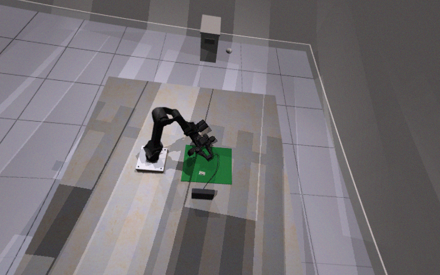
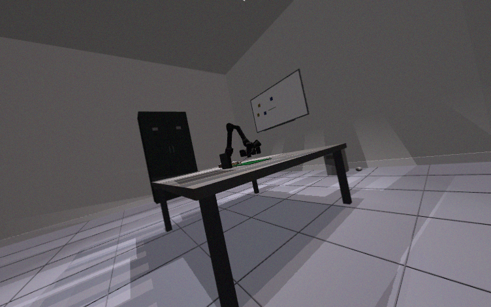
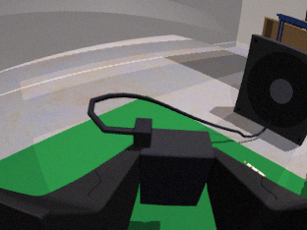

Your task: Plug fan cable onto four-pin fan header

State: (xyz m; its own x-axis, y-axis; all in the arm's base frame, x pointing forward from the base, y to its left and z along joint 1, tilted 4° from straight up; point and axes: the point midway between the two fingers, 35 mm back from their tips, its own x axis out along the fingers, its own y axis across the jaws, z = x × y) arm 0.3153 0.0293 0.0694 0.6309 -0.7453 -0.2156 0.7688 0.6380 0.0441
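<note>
Right now my gripper tip is 1 cm to the left of the green board and 9 cm above it. Round my gripper tip: black fan plug: 1 cm below; then black fan: 3 cm behind, 21 cm to the right, 2 cm below; then white four-pin fan header: 4 cm behind, 8 cm to the right, 7 cm below.
</note>
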